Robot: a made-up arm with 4 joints. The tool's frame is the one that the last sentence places.
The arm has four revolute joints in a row. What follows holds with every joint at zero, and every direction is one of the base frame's.
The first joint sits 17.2 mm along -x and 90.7 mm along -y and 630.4 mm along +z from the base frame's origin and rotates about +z.
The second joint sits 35 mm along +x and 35.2 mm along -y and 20.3 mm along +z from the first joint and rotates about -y.
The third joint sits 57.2 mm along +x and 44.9 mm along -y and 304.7 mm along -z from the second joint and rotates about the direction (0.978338, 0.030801, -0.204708).
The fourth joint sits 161.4 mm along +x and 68 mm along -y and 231.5 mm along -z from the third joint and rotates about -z.
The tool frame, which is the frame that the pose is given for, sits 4 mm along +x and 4.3 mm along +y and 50.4 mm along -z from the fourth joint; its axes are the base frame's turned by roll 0, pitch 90 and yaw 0 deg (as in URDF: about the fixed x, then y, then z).
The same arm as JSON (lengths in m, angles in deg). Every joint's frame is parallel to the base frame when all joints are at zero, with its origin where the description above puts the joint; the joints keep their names.
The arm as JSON. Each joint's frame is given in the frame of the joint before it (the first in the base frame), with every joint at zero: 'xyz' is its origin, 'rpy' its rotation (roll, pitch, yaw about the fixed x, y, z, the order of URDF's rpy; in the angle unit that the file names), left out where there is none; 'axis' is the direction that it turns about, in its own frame. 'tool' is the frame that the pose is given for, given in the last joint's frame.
{
  "units": {
    "length": "m",
    "angle": "deg"
  },
  "joints": [
    {
      "name": "joint 1",
      "type": "revolute",
      "origin": {
        "xyz": [
          -0.0172,
          -0.0907,
          0.6304
        ]
      },
      "axis": "+z"
    },
    {
      "name": "joint 2",
      "type": "revolute",
      "origin": {
        "xyz": [
          0.035,
          -0.0352,
          0.0203
        ]
      },
      "axis": "-y"
    },
    {
      "name": "joint 3",
      "type": "revolute",
      "origin": {
        "xyz": [
          0.0572,
          -0.0449,
          -0.3047
        ]
      },
      "axis": [
        0.978338,
        0.030801,
        -0.204708
      ]
    },
    {
      "name": "joint 4",
      "type": "revolute",
      "origin": {
        "xyz": [
          0.1614,
          -0.068,
          -0.2315
        ]
      },
      "axis": "-z"
    }
  ],
  "tool": {
    "origin": {
      "xyz": [
        0.004,
        0.0043,
        -0.0504
      ],
      "rpy": [
        0.0,
        90.0,
        0.0
      ]
    }
  }
}

